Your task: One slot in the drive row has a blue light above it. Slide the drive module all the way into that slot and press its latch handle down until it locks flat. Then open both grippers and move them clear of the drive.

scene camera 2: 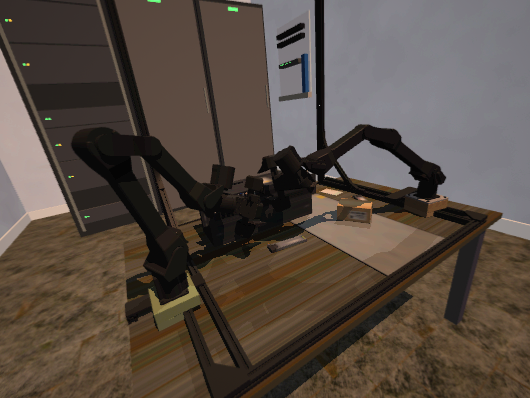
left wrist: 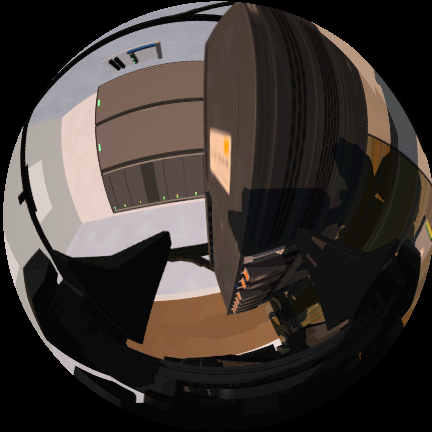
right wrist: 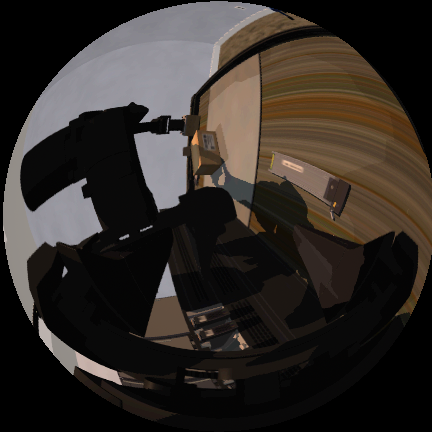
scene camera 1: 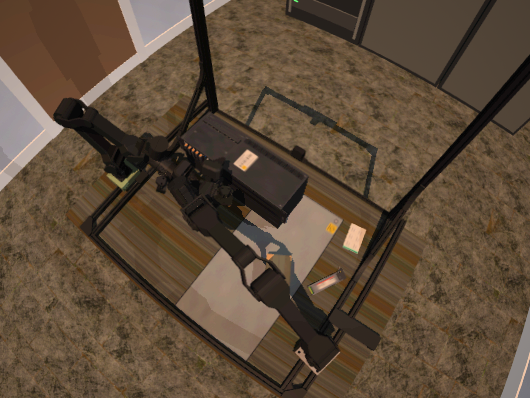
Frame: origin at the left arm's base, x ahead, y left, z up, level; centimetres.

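Where they show: left gripper, between the fingertips: [left wrist: 235, 236] [right wrist: 171, 294] [scene camera 1: 223, 167]; right gripper, between the fingertips: [scene camera 2: 269, 209] [left wrist: 337, 332] [right wrist: 235, 232]; left arm's base, origin of its link: [scene camera 2: 426, 196] [right wrist: 182, 124] [scene camera 1: 317, 352]; right arm's base, origin of its link: [scene camera 2: 172, 291] [scene camera 1: 122, 172].
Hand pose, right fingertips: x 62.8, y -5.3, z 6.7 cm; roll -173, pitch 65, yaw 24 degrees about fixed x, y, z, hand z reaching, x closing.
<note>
Things, the pixels of their centre, and the offset from my right fingertips. Level surfaces: height alone.
- black server chassis, middle of its body: [left wrist: 282, 176] [right wrist: 229, 297] [scene camera 1: 241, 168] [scene camera 2: 256, 202] dy -18.1, dx -0.6, dz -4.1 cm
- grey drive module, middle of its body: [right wrist: 302, 178] [scene camera 2: 286, 242] dy +2.5, dx -4.2, dz -12.4 cm
- small cardboard box, middle of its body: [right wrist: 204, 152] [scene camera 1: 277, 274] [scene camera 2: 354, 210] dy -2.8, dx -36.0, dz -9.7 cm
- grey mat, height of its surface: dz -12.6 cm
- thin stick with a green end, middle of its body: [scene camera 1: 326, 280] dy -14.2, dx -48.7, dz -12.4 cm
- white card, middle of its body: [scene camera 1: 354, 238] [scene camera 2: 331, 191] dy -32.8, dx -45.1, dz -12.8 cm
The black server chassis [scene camera 1: 263, 179] [scene camera 2: 299, 203] [left wrist: 282, 120] lies on the table. Its drive row with orange tabs [scene camera 1: 193, 151] [left wrist: 241, 287] faces both grippers, and a small blue light shows among the tabs in the left wrist view. The grey drive module [scene camera 2: 286, 243] [right wrist: 308, 176] lies flat on the wooden table top in front of the chassis, outside the slots and clear of both grippers. My right gripper [right wrist: 235, 232] [scene camera 2: 251, 199] is open and empty just above the drive row. My left gripper [left wrist: 235, 236] [scene camera 2: 281, 178] is open and empty over the chassis front.
A small cardboard box [scene camera 2: 354, 211] [right wrist: 206, 151] stands on the grey mat [scene camera 1: 224, 292] [scene camera 2: 382, 241]. A thin stick with a green end [scene camera 1: 326, 282] and a white card [scene camera 1: 354, 238] lie near the right frame post. Black frame rails [scene camera 2: 319, 328] edge the table.
</note>
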